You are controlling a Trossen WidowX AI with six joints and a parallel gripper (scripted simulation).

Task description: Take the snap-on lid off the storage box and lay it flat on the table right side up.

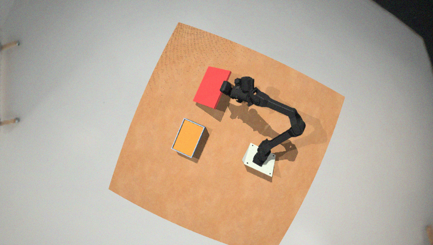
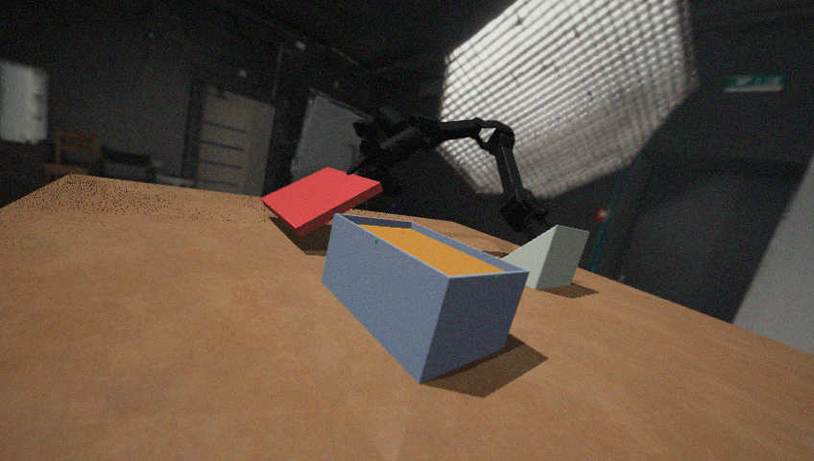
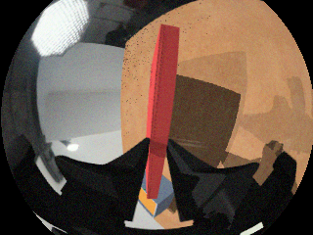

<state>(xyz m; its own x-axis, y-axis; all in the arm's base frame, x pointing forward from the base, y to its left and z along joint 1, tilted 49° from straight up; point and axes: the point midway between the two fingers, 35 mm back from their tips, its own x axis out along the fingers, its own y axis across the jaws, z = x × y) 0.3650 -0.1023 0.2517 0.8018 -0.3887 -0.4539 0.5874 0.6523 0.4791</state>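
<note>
My gripper tip is 70 mm short of the red lid, 40 mm above it and 10 mm to the right of it. From my gripper tip the other things lie so: blue storage box (350 mm to the left, 80 mm below, 40 mm ahead).
</note>
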